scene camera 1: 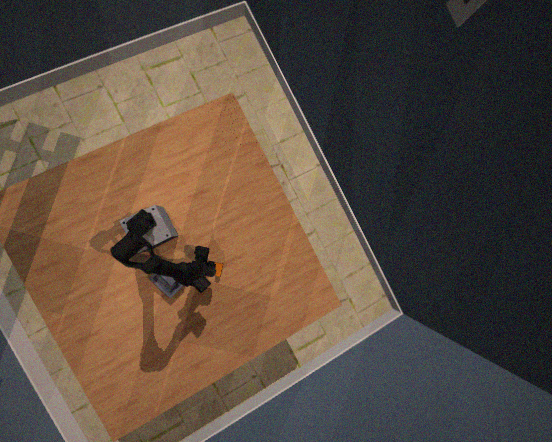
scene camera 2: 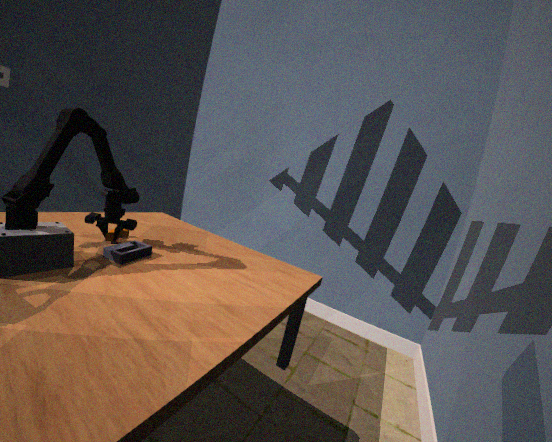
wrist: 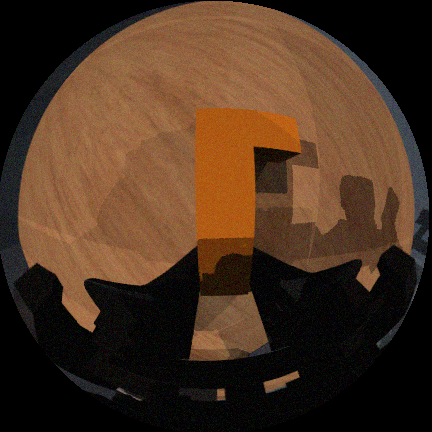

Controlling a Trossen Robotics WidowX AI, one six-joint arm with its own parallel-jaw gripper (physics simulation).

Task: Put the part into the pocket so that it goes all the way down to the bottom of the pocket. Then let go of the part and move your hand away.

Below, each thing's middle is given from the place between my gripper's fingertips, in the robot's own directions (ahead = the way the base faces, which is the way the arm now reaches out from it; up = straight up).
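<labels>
Relative to the orange L-shaped piece (wrist: 227, 140), my hand is 30 mm short of it, 30 mm to the right of it and 10 mm below it. The dark blue-grey holder (scene camera 2: 122, 253) is 190 mm to the right of my hand and 20 mm above it.
</labels>
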